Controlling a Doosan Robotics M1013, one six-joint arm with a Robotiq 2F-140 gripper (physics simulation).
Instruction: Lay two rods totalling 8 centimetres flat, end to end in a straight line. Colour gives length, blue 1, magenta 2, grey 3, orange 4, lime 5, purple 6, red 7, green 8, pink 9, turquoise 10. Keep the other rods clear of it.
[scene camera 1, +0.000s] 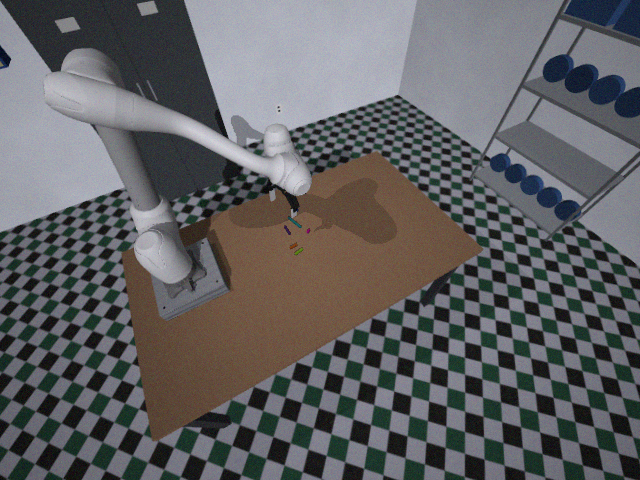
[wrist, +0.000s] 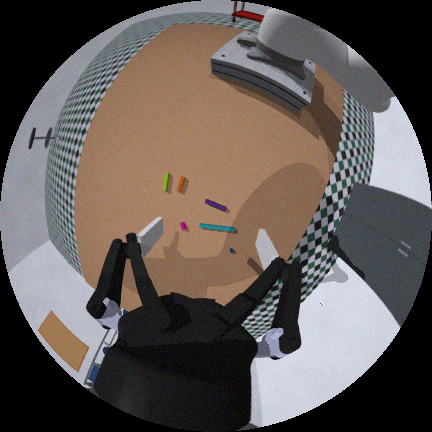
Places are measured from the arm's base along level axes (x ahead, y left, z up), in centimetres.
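Pixels of known places: gripper, fingertip midpoint: (scene camera 1: 283, 207) (wrist: 208, 231); arm's base, link origin: (scene camera 1: 181, 273) (wrist: 276, 54).
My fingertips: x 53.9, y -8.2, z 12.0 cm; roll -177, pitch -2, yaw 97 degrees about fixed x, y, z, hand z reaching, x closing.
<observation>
For each thing: its middle in the pictures, then the offset to it from my fingertips. Level surfaces: height alone.
- turquoise rod, body centre: (wrist: 216, 226) (scene camera 1: 294, 222) dx +6.4, dy +2.5, dz -18.7 cm
- purple rod, body centre: (wrist: 215, 204) (scene camera 1: 287, 230) dx +0.1, dy +0.7, dz -18.7 cm
- short magenta rod, body centre: (wrist: 182, 225) (scene camera 1: 308, 231) dx +8.2, dy -7.1, dz -18.7 cm
- orange rod, body centre: (wrist: 180, 183) (scene camera 1: 293, 246) dx -3.5, dy -9.6, dz -18.7 cm
- lime rod, body centre: (wrist: 165, 181) (scene camera 1: 298, 251) dx -3.4, dy -14.0, dz -18.7 cm
- tiny blue rod, body centre: (wrist: 231, 250) dx +12.9, dy +8.5, dz -18.7 cm
- brown table, surface height: dz -19.2 cm
My gripper (scene camera 1: 283, 204) (wrist: 208, 231) is open and empty, above the table near the rods. All rods lie apart. A turquoise rod (scene camera 1: 295, 222) (wrist: 217, 227) lies between the fingers in the wrist view. A purple rod (scene camera 1: 287, 229) (wrist: 216, 205) lies beside it at an angle. A short magenta rod (scene camera 1: 308, 230) (wrist: 183, 226) lies off one end of the turquoise. An orange rod (scene camera 1: 293, 245) (wrist: 181, 184) and a lime rod (scene camera 1: 298, 251) (wrist: 166, 182) lie side by side with a gap. A tiny blue rod (wrist: 231, 250) lies near the turquoise; I cannot make it out in the scene view.
The brown table (scene camera 1: 320, 294) (wrist: 150, 100) carries the arm's grey base plate (scene camera 1: 165, 304) (wrist: 235, 62). The arm's shadow falls across part of the table. A dark cabinet (scene camera 1: 170, 46) (wrist: 385, 225) stands behind the table, and a shelf rack (scene camera 1: 560, 149) stands at the right.
</observation>
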